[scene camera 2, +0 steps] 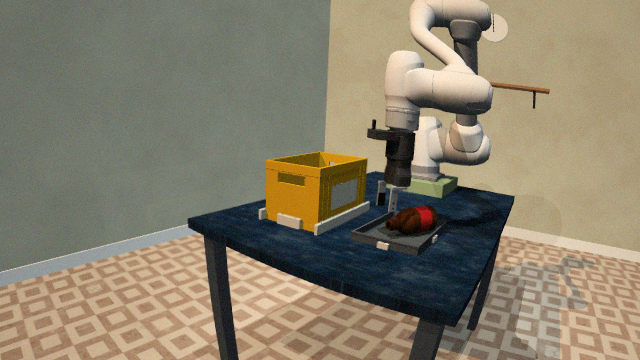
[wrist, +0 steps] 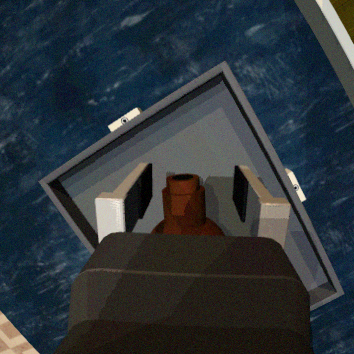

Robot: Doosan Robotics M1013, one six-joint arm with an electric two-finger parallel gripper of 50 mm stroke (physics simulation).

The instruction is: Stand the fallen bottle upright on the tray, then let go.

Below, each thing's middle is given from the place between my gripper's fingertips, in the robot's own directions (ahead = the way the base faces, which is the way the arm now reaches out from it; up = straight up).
My hand is 80 mm past the brown bottle [scene camera 2: 413, 220], 60 mm to the right of it and 40 mm above it.
